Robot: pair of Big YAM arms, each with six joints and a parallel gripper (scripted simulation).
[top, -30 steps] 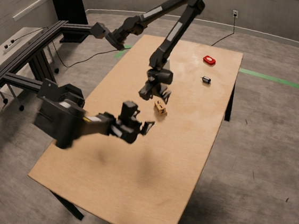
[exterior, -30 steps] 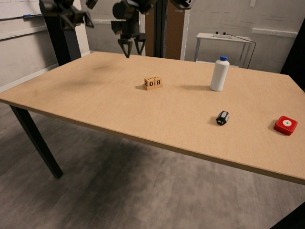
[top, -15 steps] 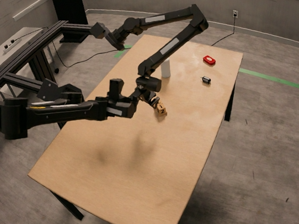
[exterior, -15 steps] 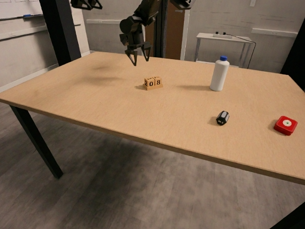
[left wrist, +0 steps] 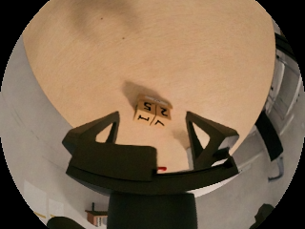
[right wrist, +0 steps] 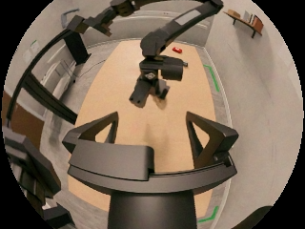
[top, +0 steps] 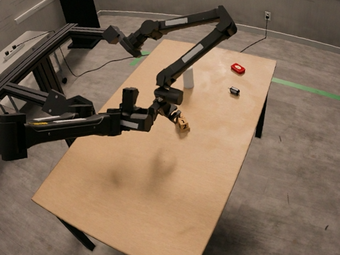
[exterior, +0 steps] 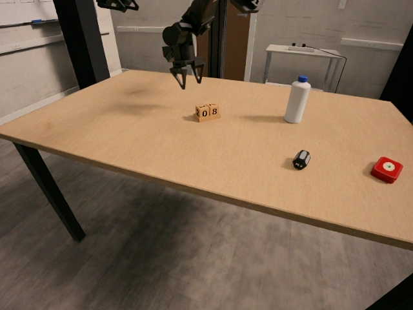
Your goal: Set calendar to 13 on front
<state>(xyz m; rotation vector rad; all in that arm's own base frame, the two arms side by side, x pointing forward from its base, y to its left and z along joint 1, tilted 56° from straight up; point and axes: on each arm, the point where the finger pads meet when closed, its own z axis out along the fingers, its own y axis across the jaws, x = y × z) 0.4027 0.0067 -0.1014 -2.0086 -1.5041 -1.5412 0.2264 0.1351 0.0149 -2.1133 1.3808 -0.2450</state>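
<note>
The wooden digit cube lies 90 mm below my left hand, 60 mm to the left of it and 50 mm ahead of it. Round my left hand: white bottle (400 mm to the left, 40 mm below, 30 mm behind); then wooden cube (90 mm to the left, 90 mm below, 20 mm ahead); then wooden tray (110 mm below, 70 mm to the left, 30 mm ahead).
</note>
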